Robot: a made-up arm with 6 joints.
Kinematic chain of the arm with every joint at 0, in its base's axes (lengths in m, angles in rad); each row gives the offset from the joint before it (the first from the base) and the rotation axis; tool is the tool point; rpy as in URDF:
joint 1: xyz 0 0 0.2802 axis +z
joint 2: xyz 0 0 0 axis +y
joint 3: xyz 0.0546 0 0.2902 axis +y
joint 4: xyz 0.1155 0 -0.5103 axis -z
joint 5: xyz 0 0 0 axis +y
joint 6: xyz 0.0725 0 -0.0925 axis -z
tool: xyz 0 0 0 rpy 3.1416 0 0
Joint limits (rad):
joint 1: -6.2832..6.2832
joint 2: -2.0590..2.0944
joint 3: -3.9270..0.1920
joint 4: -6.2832..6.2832
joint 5: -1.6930..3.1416
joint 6: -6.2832..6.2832
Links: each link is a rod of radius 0.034 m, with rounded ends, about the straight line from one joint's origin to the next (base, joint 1, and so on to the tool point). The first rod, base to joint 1, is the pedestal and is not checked.
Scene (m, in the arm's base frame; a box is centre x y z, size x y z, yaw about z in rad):
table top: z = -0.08
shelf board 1: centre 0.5 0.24 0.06 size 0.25 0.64 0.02 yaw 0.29
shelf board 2: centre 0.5 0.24 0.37 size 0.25 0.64 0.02 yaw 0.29
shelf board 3: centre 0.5 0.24 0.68 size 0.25 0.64 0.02 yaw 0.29
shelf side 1: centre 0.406 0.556 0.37 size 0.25 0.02 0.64 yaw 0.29
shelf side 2: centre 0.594 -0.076 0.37 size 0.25 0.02 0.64 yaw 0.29
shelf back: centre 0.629 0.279 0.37 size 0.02 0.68 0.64 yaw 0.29
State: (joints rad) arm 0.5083 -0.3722 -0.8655 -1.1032 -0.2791 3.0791
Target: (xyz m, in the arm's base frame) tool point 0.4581 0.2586 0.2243
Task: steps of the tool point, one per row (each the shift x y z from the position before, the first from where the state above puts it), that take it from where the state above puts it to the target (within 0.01 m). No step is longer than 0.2 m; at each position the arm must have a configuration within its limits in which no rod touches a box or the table.
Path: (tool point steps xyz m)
1: -0.0719 -0.0175 0.0135
2: -0.0686 -0.0206 -0.0004
3: -0.0626 -0.0225 -0.0131
4: 0.0354 -0.0303 -0.1654
5: -0.0269 -0.0549 -0.1410
6: 0.0729 0.0250 0.0096
7: 0.0740 0.0218 0.0001
8: 0.0715 0.0184 -0.0097

